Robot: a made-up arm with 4 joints.
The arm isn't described. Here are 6 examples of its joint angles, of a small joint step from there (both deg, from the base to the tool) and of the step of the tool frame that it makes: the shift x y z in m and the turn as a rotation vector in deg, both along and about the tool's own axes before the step.
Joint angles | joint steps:
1: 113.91 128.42 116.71 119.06 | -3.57 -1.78 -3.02 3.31
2: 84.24 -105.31 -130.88 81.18 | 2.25 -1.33 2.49 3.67
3: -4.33 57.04 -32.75 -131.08 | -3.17 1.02 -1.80 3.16
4: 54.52 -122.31 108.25 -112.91 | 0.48 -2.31 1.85 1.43
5: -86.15 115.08 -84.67 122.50 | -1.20 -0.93 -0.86 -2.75
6: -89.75 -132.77 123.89 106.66 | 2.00 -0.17 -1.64 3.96
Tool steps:
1: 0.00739 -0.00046 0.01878 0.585 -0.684 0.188
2: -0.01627 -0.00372 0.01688 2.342 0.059 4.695
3: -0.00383 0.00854 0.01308 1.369 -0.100 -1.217
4: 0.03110 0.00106 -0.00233 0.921 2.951 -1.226
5: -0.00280 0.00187 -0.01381 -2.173 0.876 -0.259
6: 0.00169 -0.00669 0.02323 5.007 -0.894 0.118
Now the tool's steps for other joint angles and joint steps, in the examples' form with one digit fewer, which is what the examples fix.
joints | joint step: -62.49 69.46 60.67 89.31 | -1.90 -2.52 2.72 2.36
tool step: -0.0036 0.0160 0.0214 4.16 -1.86 4.50
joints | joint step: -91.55 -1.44 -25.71 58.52 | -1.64 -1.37 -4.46 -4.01
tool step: -0.0107 0.0019 -0.0268 -3.57 4.24 -2.62
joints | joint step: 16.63 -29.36 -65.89 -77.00 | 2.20 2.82 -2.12 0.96
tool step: 0.0194 -0.0086 0.0074 1.64 3.52 0.28
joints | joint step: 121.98 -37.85 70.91 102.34 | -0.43 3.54 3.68 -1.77
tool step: -0.0178 0.0034 -0.0196 -2.49 4.10 2.67
